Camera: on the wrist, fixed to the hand. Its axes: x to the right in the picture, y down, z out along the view.
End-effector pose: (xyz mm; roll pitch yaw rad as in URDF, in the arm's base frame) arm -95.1 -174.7 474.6 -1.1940 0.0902 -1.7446
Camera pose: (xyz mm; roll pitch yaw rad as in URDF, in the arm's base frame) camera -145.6 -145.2 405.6 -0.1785 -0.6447 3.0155
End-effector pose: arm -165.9 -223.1 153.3 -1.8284 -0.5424 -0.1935
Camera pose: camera -181.9 -307.5 125.3 1.0592 -0.9479 -2.8222
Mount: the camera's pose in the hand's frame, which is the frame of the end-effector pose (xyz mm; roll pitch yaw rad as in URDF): -14.0 45.4 -76.9 -0.0876 0.5479 -1.5897
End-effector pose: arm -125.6 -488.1 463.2 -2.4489 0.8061 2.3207
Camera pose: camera -72.3 -422.0 494.2 -1.9543 -0.7295 2.7705
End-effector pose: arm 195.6 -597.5 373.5 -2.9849 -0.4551 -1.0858
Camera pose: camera 125.3 -586.1 429.2 2.4833 -0.6122 0.8593
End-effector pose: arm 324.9 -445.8 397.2 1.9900 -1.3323 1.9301
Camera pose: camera 302.5 -533.3 400.8 1.6910 0.1503 2.9138
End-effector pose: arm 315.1 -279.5 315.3 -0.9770 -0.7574 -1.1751
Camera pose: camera 297.2 -336.0 247.1 0.7306 -0.2954 -3.0621
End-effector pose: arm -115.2 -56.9 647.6 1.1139 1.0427 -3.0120
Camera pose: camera -102.5 -145.0 663.1 -1.7011 0.5096 0.0252
